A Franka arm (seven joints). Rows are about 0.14 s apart.
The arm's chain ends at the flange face. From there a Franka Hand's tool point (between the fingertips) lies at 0.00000 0.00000 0.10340 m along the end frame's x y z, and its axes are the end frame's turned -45 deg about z.
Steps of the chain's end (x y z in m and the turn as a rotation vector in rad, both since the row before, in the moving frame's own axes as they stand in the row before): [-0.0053, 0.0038, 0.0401, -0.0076, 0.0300, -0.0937]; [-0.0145, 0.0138, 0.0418, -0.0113, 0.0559, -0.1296]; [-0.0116, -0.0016, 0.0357, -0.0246, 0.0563, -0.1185]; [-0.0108, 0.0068, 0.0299, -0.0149, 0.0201, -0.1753]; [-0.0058, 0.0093, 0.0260, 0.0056, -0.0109, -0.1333]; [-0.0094, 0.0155, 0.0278, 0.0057, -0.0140, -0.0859]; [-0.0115, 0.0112, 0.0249, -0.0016, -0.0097, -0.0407]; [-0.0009, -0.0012, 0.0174, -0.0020, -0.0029, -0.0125]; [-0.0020, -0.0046, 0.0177, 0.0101, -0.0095, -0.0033]
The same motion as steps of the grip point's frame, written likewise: [-0.0047, 0.0016, 0.0401, -0.0266, 0.0158, -0.0937]; [-0.0164, 0.0042, 0.0416, -0.0475, 0.0315, -0.1296]; [-0.0044, -0.0036, 0.0355, -0.0572, 0.0224, -0.1185]; [-0.0118, -0.0003, 0.0299, -0.0247, 0.0037, -0.1753]; [-0.0111, 0.0013, 0.0260, 0.0117, -0.0037, -0.1333]; [-0.0183, 0.0029, 0.0278, 0.0139, -0.0059, -0.0859]; [-0.0169, -0.0008, 0.0249, 0.0057, -0.0080, -0.0407]; [-0.0001, -0.0015, 0.0174, 0.0006, -0.0035, -0.0125]; [0.0019, -0.0061, 0.0177, 0.0139, 0.0004, -0.0033]
